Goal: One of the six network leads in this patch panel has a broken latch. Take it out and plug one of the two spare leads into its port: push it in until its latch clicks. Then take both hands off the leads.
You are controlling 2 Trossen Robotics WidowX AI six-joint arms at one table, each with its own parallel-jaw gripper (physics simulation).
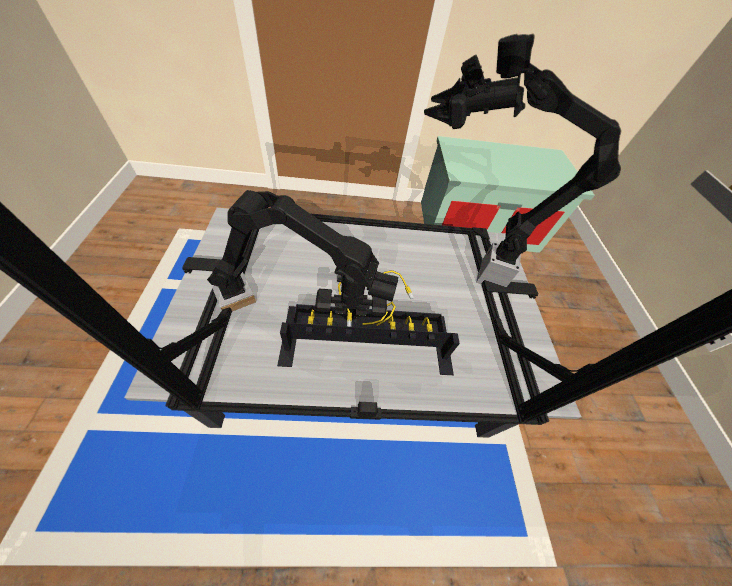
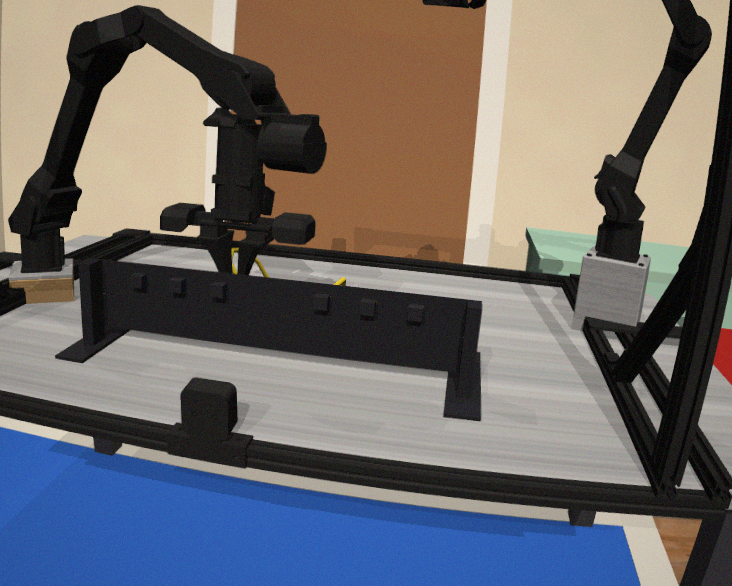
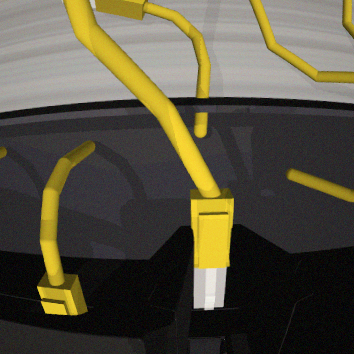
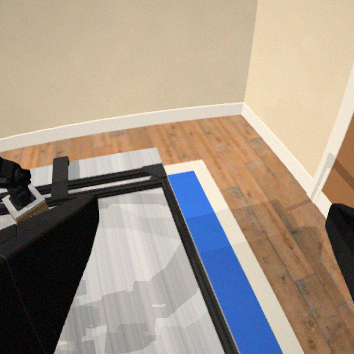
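Seen in the pictures: left gripper, fingertip midpoint: [image 1: 349,318] [image 3: 209,236]; right gripper, fingertip midpoint: [image 1: 427,105] [image 4: 219,212]; left arm's base at its link origin: [image 1: 231,288] [image 2: 42,267] [image 4: 21,198]; right arm's base at its link origin: [image 1: 506,255] [image 2: 618,256].
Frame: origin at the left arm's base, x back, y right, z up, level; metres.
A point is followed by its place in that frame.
Observation:
The black patch panel [image 1: 364,336] {y 0.344, x -0.269, z 0.014 m} [image 2: 306,326] {y 0.377, x -0.319, z 0.011 m} [image 3: 298,218] stands across the middle of the table with several yellow leads plugged into it. My left gripper [image 1: 351,307] {y 0.280, x -0.256, z 0.030 m} [image 2: 234,263] reaches down behind the panel and is shut on a yellow lead's plug [image 3: 211,239] {y 0.276, x -0.258, z 0.039 m}. The plug hangs upright with its pale tip [image 3: 209,288] {y 0.295, x -0.246, z 0.037 m} pointing down, just over a port. A neighbouring plug [image 3: 63,298] {y 0.266, x -0.204, z 0.047 m} sits in the panel to the left. A loose lead's plug [image 1: 409,291] [image 3: 121,7] {y 0.182, x -0.273, z -0.031 m} lies on the table behind the panel. My right gripper [image 1: 436,111] {y 0.039, x -0.596, z 0.458 m} is open and empty, high above the table's far right.
A black frame rail [image 1: 422,414] {y 0.597, x -0.306, z -0.050 m} [image 2: 422,473] runs around the table, with a small black block [image 1: 365,407] {y 0.512, x -0.169, z 0.010 m} [image 2: 208,407] {y 0.527, x -0.173, z -0.005 m} at the front. The right arm's grey base [image 1: 499,270] {y 0.366, x -0.797, z 0.046 m} [image 2: 610,287] {y 0.371, x -0.801, z 0.033 m} stands at the right edge. A green cabinet [image 1: 503,169] stands behind it.

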